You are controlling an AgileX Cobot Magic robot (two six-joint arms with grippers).
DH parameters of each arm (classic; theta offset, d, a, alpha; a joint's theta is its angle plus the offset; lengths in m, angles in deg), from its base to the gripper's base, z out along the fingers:
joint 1: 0 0.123 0 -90
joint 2: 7.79 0 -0.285 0
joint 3: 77.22 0 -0.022 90
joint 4: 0 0.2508 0 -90
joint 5: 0 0 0.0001 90
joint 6: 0 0.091 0 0
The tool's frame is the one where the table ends.
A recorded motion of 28 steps. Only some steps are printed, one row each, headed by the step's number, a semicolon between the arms.
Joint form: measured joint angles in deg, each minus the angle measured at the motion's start. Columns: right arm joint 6, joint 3, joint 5, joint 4, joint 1, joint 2; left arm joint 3, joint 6, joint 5, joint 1, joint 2, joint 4.
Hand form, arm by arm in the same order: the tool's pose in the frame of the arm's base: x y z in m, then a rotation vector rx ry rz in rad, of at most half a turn. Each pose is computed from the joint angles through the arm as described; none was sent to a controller.
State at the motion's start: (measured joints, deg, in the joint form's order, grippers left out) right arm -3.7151 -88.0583 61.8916 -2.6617 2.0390 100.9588; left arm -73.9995 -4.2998 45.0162 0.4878 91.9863 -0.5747
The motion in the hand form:
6: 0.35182 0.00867 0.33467 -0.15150 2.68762 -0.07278; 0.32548 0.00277 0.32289 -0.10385 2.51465 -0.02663
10: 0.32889 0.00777 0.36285 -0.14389 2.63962 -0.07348; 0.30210 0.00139 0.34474 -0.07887 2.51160 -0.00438
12: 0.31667 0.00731 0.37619 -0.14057 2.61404 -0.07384; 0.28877 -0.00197 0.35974 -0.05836 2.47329 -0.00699
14: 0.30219 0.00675 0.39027 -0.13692 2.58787 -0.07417; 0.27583 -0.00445 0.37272 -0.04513 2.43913 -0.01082
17: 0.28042 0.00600 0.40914 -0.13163 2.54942 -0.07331; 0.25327 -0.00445 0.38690 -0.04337 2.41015 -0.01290
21: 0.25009 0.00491 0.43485 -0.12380 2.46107 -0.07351; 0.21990 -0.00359 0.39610 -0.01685 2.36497 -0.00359
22: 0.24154 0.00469 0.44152 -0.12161 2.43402 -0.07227; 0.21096 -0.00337 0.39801 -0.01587 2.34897 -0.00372
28: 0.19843 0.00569 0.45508 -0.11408 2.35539 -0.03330; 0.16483 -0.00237 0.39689 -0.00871 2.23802 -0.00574
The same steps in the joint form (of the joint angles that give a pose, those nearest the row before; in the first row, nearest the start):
6: 0.00 0.00 0.80 -0.07 0.00 -6.36; 0.00 0.06 1.77 0.00 -5.59 0.58
10: 0.04 0.00 3.04 -0.07 0.00 -11.37; 0.00 0.28 6.33 -0.49 -10.35 1.70
12: 0.04 0.00 4.08 -0.07 0.00 -13.88; 0.00 0.47 7.17 -1.19 -13.42 1.82
14: 0.04 0.00 5.37 -0.07 0.00 -16.68; 0.00 0.50 8.00 -1.76 -16.22 1.90
17: 0.04 0.00 7.17 -0.02 0.00 -20.70; 0.78 0.50 9.98 -1.88 -20.64 1.90
21: 0.04 0.00 7.75 -0.02 0.00 -26.36; 4.15 1.78 10.82 -1.89 -27.46 1.92
22: 0.04 0.00 7.76 0.04 0.00 -27.92; 5.12 1.84 10.82 -1.88 -29.34 1.92
28: 0.17 3.48 7.82 1.74 0.00 -36.00; 12.55 2.18 7.76 -1.88 -40.08 1.87

